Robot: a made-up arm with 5 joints. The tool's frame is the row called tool.
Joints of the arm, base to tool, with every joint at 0 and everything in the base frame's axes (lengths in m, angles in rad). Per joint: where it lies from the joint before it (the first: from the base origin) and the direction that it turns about. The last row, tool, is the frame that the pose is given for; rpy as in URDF.
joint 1: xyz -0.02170 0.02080 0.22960 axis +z
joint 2: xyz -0.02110 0.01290 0.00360 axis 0 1 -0.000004
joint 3: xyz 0.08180 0.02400 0.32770 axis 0 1 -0.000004
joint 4: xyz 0.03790 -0.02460 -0.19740 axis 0 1 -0.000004
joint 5: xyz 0.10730 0.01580 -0.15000 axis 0 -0.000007 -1
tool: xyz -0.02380 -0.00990 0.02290 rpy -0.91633 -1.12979 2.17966
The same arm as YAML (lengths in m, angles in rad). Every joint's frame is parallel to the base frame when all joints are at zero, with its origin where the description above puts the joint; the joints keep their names.
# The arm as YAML. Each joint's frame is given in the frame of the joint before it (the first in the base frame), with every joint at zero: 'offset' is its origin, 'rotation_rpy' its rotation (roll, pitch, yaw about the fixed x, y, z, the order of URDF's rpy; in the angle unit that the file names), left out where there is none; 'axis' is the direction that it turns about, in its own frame. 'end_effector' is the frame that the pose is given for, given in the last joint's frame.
length_unit: m
angle_unit: rad
chain:
  - id: joint 1
    offset: [-0.0217, 0.0208, 0.2296]
    axis: [0.0, 0.0, 1.0]
  - id: joint 2
    offset: [-0.0211, 0.0129, 0.0036]
    axis: [0.0, 1.0, 0.0]
  - id: joint 3
    offset: [0.0818, 0.024, 0.3277]
    axis: [0.0, 1.0, 0.0]
  - id: joint 4
    offset: [0.0379, -0.0246, -0.1974]
    axis: [0.0, 1.0, 0.0]
  - id: joint 5
    offset: [0.1073, 0.0158, -0.15]
    axis: [0.0, 0.0, -1.0]
end_effector:
  offset: [-0.0238, -0.0099, 0.0229]
  rotation_rpy: [-0.9163, -1.1298, 2.1797]

